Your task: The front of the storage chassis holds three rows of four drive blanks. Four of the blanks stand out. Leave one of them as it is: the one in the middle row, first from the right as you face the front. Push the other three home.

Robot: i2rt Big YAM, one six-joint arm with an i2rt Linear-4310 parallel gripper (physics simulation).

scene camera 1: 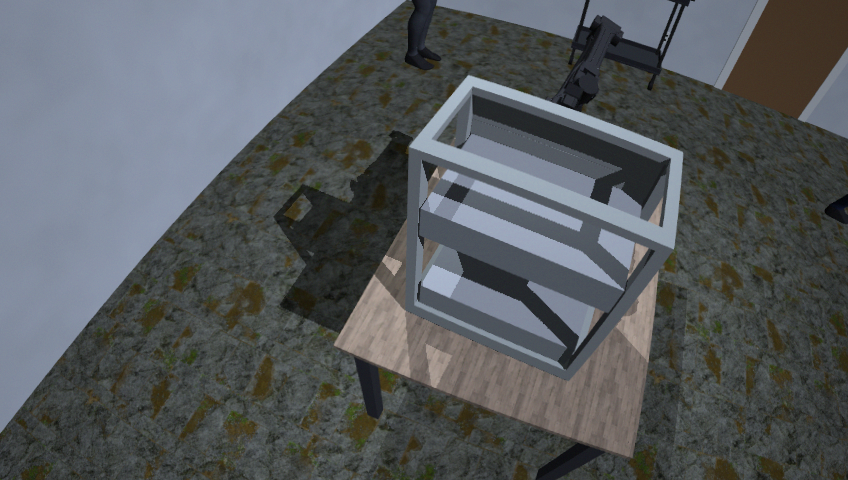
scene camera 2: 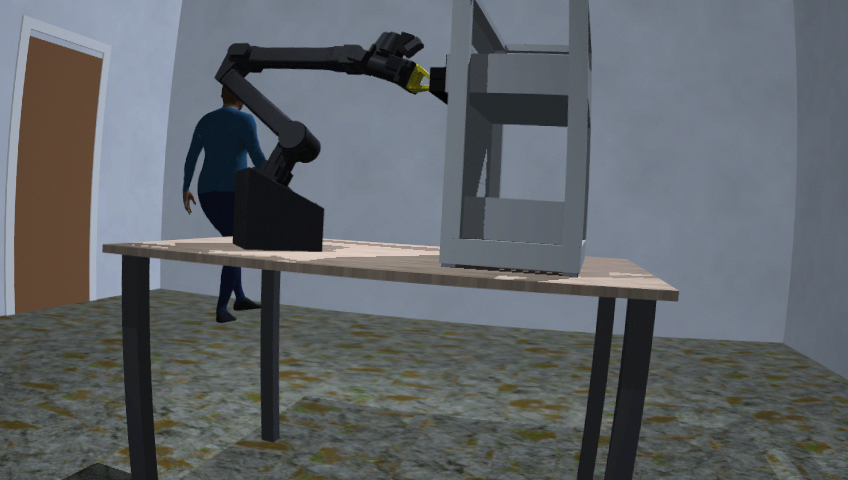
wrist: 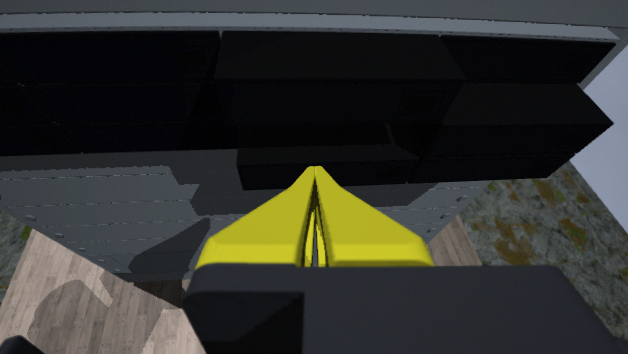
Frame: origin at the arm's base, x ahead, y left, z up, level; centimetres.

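Seen in the pictures: gripper, between the fingertips: (wrist: pixel 315 177); arm's base, origin of its link: (scene camera 2: pixel 270 184).
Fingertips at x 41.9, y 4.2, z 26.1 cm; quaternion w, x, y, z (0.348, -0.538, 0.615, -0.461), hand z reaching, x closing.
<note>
Offsets run from my fingertips to a thing's middle. "*": to the spot under its first point. Level surfaces: height alone.
The grey storage chassis (scene camera 1: pixel 544 196) (scene camera 2: pixel 457 148) (wrist: pixel 300 21) stands upright; its dark front shows in the wrist view. There, four blanks stand out: top row second from right (wrist: pixel 335 60), middle row first from right (wrist: pixel 520 107), bottom row second from right (wrist: pixel 280 172) and bottom row first from right (wrist: pixel 480 166). Protruding blanks show as a dark block @[* dy -18.1, dx +3.0, dz -2.4 cm] (scene camera 2: pixel 438 80) in scene camera 2. The left blanks @[dy +8.5, dx +12.9, dz -0.7 cm] (wrist: pixel 100 90) look flush, though dark. My gripper (scene camera 2: pixel 428 89) (wrist: pixel 315 177) is shut and empty, its tips at the bottom-row second blank's face; contact is unclear.
The chassis stands on a wooden table @[dz -42.3 cm] (scene camera 1: pixel 511 392) (scene camera 2: pixel 380 267) (wrist: pixel 65 310) with the arm's black base (scene camera 2: pixel 276 214). A person (scene camera 2: pixel 223 148) stands beyond the table. A dark cart (scene camera 1: pixel 633 56) is at the back in scene camera 1.
</note>
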